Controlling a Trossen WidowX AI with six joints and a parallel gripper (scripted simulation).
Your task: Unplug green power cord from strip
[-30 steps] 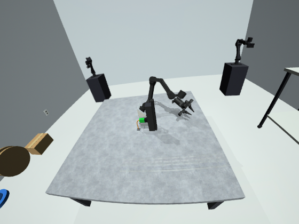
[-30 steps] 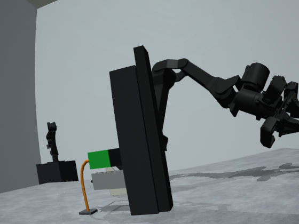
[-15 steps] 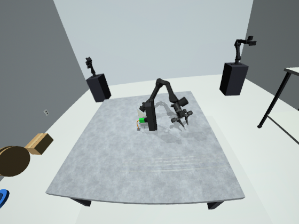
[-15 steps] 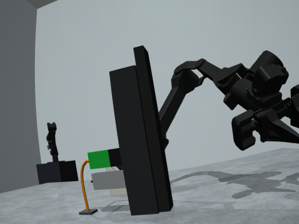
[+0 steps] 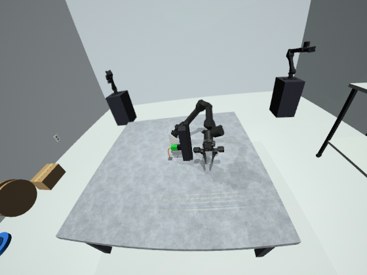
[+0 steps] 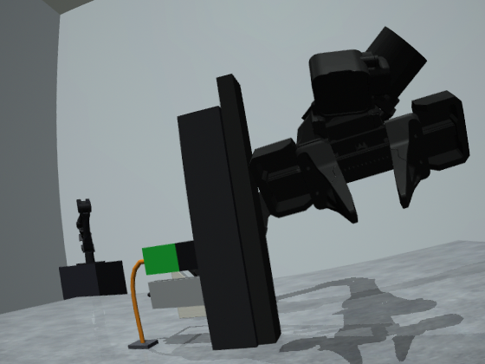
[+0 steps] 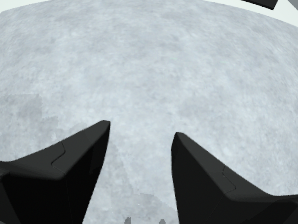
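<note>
The green plug is 18 cm behind my gripper tip and 22 cm to the right of it.
</note>
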